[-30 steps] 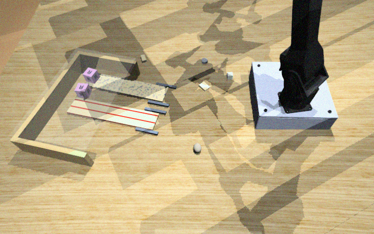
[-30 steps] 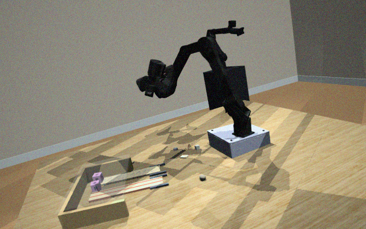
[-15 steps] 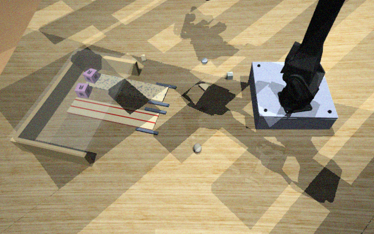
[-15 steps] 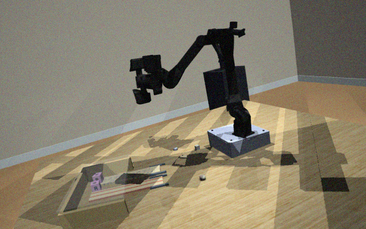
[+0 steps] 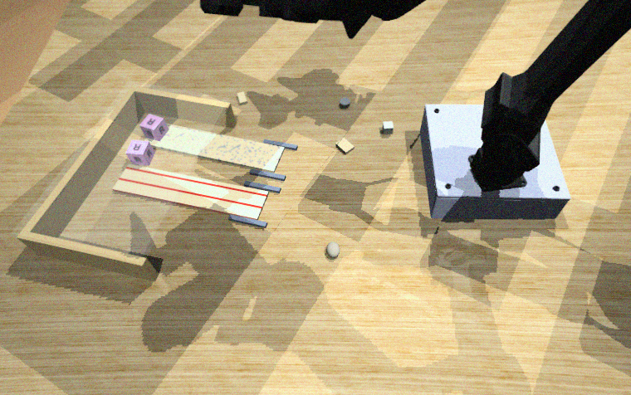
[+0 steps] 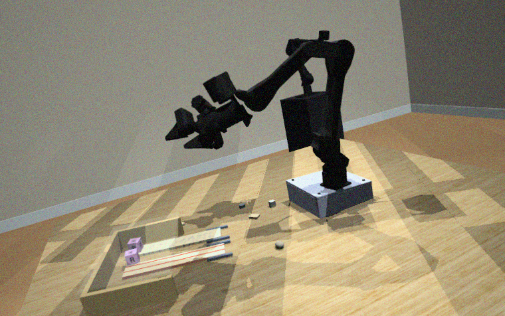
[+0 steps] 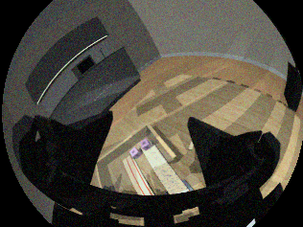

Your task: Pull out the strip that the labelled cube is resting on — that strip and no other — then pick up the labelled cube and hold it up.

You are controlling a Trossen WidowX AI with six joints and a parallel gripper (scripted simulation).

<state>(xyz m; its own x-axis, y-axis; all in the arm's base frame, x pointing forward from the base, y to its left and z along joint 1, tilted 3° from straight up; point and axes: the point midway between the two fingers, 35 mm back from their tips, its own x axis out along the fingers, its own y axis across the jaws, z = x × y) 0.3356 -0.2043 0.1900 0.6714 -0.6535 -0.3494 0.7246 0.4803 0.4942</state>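
My gripper tip is now 150 mm past the flat tile, 80 mm to the right of it and 260 mm above it. The rest, counted from my gripper tip: speckled tan strip: 80 mm ahead, 30 mm to the left, 260 mm below; then grey pebble: 90 mm behind, 280 mm to the left, 260 mm below.
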